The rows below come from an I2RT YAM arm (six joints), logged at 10 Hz.
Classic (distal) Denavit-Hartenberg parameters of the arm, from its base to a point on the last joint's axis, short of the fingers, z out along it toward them. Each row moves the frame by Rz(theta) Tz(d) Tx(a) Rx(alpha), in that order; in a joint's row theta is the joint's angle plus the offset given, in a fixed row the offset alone. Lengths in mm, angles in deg.
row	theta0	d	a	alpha
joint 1	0	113.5	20	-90
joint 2	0	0	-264	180
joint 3	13.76	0	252.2	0
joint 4	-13.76	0	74	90
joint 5	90	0	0	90
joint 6	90	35.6	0	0
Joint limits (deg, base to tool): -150..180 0..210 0..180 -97..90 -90..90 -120..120
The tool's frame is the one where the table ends.
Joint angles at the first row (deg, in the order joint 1, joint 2, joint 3, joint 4, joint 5, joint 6):
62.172 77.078 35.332 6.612 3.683 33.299
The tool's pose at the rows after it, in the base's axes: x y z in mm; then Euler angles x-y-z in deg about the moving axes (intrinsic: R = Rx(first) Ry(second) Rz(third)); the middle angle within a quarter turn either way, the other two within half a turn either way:
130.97 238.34 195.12 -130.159 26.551 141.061
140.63 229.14 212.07 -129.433 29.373 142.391
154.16 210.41 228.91 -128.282 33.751 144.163
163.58 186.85 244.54 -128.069 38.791 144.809
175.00 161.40 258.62 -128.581 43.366 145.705
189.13 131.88 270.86 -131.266 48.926 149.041
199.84 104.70 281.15 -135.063 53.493 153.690
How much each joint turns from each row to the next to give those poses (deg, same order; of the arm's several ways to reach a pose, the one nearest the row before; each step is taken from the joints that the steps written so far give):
-0.436 -1.050 0.764 -2.012 0.329 -0.065
-2.712 -2.884 1.574 -2.839 0.239 0.021
-4.700 -3.956 0.502 -1.837 -0.198 -0.329
-4.894 -4.744 0.067 -2.537 0.351 -1.834
-6.273 -3.759 0.632 -2.577 -1.245 -2.491
-8.001 -2.622 1.073 -2.384 -1.423 -2.209
-7.497 -1.619 1.332 -2.164 -1.682 -1.530

